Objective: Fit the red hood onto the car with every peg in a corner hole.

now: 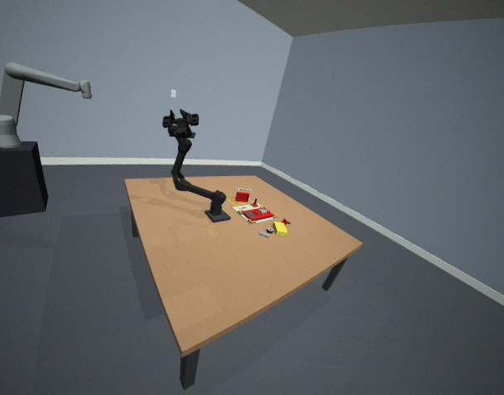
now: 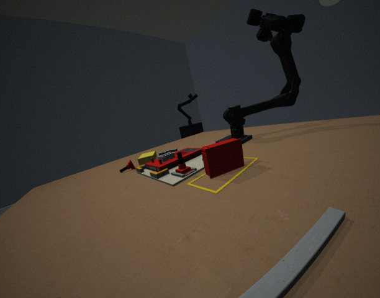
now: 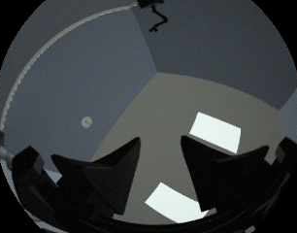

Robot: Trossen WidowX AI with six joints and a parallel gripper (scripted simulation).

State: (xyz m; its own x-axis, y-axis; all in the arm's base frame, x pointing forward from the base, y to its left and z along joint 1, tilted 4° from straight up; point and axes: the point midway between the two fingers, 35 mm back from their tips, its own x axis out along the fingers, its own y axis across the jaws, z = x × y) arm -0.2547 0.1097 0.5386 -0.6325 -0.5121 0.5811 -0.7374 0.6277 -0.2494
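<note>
Now: gripper tip 570 mm short of the red hood, 540 mm above it and 10 mm to the left of it. From my gripper tip the other things lie so: grey strip: 730 mm ahead, 570 mm below, 150 mm to the left; pale jig plate: 570 mm below, 550 mm ahead, 210 mm to the right; yellow block: 560 mm below, 550 mm ahead, 430 mm to the right.
</note>
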